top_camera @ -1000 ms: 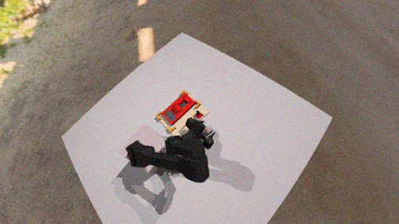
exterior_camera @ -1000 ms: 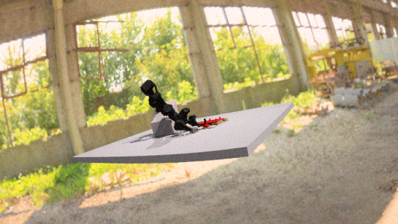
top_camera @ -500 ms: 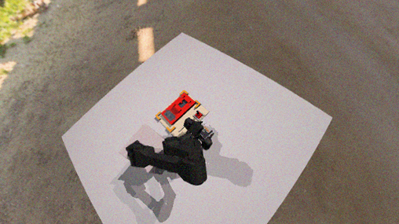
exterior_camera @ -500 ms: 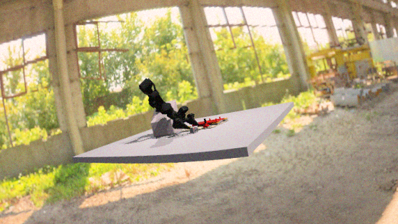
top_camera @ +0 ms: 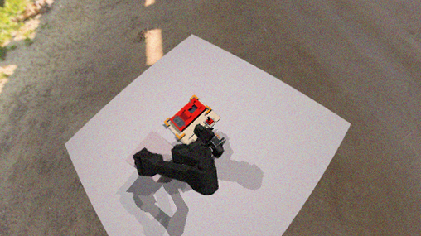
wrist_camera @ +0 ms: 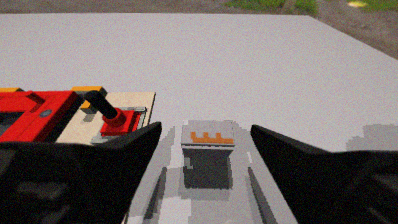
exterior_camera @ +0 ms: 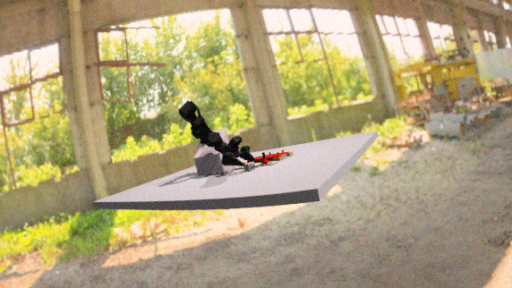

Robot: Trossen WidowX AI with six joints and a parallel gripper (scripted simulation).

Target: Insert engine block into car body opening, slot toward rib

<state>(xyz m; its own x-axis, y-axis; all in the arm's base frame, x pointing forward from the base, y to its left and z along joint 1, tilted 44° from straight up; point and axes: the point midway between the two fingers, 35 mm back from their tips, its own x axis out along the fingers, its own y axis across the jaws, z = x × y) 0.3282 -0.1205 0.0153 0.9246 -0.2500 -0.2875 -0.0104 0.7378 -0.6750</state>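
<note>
My gripper tip is now 10 mm past the grey engine block and 20 mm above it. The rest, counted from my gripper tip: beige board (50 mm behind, 200 mm to the left, 20 mm below).
</note>
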